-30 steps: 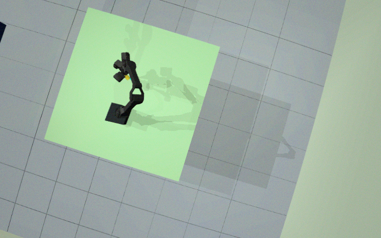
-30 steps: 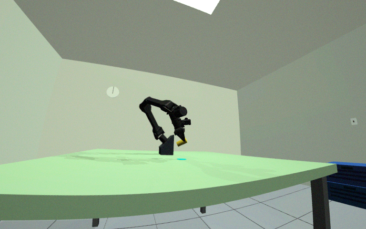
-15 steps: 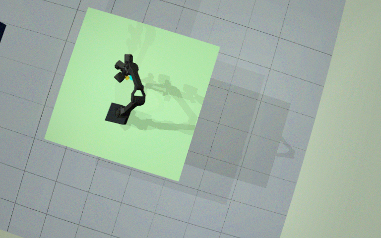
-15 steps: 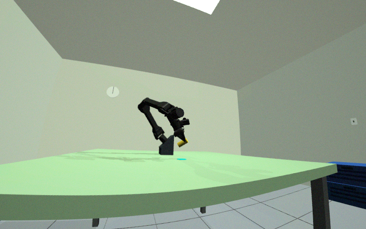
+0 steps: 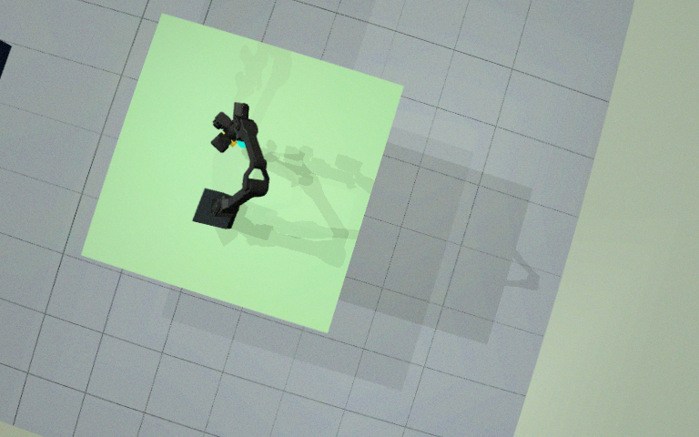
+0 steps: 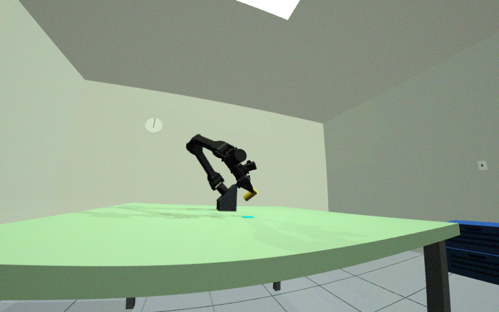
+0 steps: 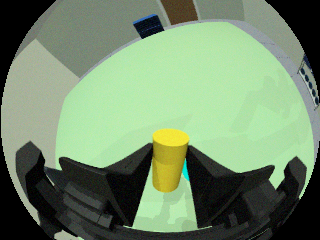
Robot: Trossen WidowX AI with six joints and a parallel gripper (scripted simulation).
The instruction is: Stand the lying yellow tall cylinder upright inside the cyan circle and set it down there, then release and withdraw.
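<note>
My gripper tip is 1 cm short of the cyan circle, 3 cm to the left of it and 12 cm above it. Also, from my gripper tip: yellow tall cylinder: 1 cm behind, 1 cm to the right, 1 cm below.
</note>
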